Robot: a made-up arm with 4 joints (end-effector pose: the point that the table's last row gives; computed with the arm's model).
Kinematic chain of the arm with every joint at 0, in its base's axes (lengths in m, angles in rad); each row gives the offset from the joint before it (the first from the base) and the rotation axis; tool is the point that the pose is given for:
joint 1: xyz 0 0 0.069 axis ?
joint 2: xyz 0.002 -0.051 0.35 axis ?
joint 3: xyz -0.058 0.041 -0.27 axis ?
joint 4: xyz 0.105 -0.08 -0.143 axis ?
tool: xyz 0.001 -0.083 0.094
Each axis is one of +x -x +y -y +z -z.
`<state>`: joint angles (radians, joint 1 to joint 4).
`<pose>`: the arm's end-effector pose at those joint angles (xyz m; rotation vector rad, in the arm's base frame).
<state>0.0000 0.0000 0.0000 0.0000</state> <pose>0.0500 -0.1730 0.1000 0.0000 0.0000 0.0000</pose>
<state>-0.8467 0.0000 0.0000 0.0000</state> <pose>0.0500 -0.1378 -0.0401 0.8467 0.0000 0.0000</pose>
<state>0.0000 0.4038 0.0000 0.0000</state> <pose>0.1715 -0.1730 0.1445 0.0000 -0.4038 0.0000</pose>
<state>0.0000 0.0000 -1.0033 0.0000</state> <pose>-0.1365 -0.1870 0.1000 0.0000 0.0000 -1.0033</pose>
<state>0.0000 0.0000 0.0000 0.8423</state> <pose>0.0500 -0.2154 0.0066 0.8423 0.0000 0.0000</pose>
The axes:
joint 1: -x
joint 2: -y
joint 3: +z
joint 4: +x

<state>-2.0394 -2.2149 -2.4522 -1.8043</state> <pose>-0.2088 -0.5421 -0.3187 -2.2298 0.7930 1.1675</pose>
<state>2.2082 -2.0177 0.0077 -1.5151</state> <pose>-0.3117 0.3594 -0.1972 1.4695 -2.2890 0.8204</pose>
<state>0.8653 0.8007 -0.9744 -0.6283</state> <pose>0.1570 -0.0238 0.2449 -0.9255 -0.8682 -0.8559</pose>
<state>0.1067 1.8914 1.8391 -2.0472</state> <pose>0.4046 0.1181 0.4091 1.5637 1.6743 0.3607</pose>
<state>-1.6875 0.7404 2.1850 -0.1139</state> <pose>0.2149 -0.1426 0.2175 0.1839 -1.7951 0.9153</pose>
